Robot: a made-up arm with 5 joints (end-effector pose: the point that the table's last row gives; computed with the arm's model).
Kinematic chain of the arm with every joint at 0, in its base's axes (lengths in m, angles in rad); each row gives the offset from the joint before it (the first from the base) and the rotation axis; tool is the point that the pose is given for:
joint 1: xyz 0 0 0.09 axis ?
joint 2: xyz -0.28 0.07 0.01 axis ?
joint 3: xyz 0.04 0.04 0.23 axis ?
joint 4: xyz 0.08 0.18 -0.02 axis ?
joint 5: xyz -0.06 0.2 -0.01 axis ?
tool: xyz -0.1 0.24 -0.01
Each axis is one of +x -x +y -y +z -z.
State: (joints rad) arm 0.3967 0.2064 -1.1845 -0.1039 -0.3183
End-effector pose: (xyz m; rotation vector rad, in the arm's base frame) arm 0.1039 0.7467 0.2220 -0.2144 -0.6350 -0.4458
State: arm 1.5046 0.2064 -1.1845 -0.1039 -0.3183
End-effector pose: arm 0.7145 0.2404 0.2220 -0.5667 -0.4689 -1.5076
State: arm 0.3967 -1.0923 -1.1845 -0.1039 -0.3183
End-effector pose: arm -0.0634 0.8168 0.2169 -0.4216 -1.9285 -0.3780
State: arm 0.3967 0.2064 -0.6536 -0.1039 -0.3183
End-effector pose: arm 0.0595 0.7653 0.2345 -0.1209 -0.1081 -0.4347
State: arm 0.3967 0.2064 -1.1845 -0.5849 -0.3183
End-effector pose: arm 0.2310 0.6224 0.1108 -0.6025 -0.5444 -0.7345
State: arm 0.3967 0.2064 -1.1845 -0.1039 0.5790
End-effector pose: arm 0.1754 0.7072 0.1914 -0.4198 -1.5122 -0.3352
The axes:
joint 1: -z
joint 2: +y
joint 3: +y
joint 4: +x
joint 5: -y

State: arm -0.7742 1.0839 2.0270 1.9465 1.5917
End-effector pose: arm -0.2163 0.1112 -0.2581 -1.5881 0.3227 -0.9042
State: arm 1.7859 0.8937 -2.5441 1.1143 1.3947
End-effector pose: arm 0.6552 0.2683 0.1993 -0.9925 -2.8151 0.0311
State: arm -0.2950 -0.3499 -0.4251 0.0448 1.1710
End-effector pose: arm -0.4564 0.6288 0.2471 0.3379 -1.9213 0.1849
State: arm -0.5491 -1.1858 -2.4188 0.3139 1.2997
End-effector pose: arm -0.7927 0.3850 0.2113 -0.5016 1.2733 0.1498
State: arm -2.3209 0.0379 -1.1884 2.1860 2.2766
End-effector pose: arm 0.2978 -0.4679 0.5700 1.8065 1.2776 -0.6276
